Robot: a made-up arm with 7 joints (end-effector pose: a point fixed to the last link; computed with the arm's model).
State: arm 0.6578 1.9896 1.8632 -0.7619 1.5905 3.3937 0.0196
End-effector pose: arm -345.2 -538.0 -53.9 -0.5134 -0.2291 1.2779
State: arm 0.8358 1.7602 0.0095 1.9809 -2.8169 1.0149 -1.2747
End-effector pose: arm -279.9 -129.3 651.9 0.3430 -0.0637 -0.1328
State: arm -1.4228 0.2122 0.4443 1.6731 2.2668 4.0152 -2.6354
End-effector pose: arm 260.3 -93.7 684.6 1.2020 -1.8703 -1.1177
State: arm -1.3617 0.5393 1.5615 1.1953 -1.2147 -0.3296 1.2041
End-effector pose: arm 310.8 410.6 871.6 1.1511 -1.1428 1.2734
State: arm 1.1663 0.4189 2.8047 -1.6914 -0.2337 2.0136 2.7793
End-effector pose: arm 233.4 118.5 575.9 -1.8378 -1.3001 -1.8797
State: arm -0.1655 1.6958 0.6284 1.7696 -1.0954 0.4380 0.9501
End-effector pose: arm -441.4 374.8 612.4 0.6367 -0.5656 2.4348
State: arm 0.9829 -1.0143 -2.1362 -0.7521 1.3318 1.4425 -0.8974
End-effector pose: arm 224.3 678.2 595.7 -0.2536 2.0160 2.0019
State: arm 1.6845 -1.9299 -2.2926 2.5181 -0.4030 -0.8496 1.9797
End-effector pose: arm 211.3 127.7 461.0 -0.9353 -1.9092 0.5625
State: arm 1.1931 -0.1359 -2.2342 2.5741 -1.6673 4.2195 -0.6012
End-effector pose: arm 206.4 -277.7 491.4 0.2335 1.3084 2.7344
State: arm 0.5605 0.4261 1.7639 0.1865 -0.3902 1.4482 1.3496
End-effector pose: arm -232.7 -314.2 1055.8 -0.0585 -0.5236 0.0700
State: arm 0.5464 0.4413 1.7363 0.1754 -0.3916 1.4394 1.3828
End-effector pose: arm -246.1 -321.9 1049.5 -0.0596 -0.5242 0.0585
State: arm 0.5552 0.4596 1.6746 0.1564 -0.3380 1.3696 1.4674
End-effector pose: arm -254.0 -332.3 1048.8 -0.1266 -0.5312 0.1264
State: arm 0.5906 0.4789 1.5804 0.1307 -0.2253 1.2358 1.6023
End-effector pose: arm -254.0 -345.0 1054.5 -0.2632 -0.5405 0.2800
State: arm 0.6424 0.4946 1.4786 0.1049 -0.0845 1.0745 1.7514
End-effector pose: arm -247.6 -356.2 1063.4 -0.4322 -0.5498 0.4719
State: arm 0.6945 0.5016 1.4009 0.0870 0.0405 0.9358 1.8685
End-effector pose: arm -237.7 -361.5 1072.7 -0.5836 -0.5610 0.6388
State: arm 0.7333 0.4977 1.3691 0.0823 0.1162 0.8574 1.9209
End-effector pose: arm -226.3 -358.6 1081.4 -0.6759 -0.5762 0.7408
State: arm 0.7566 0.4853 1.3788 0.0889 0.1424 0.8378 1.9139
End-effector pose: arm -214.1 -349.3 1089.4 -0.7063 -0.5936 0.7836
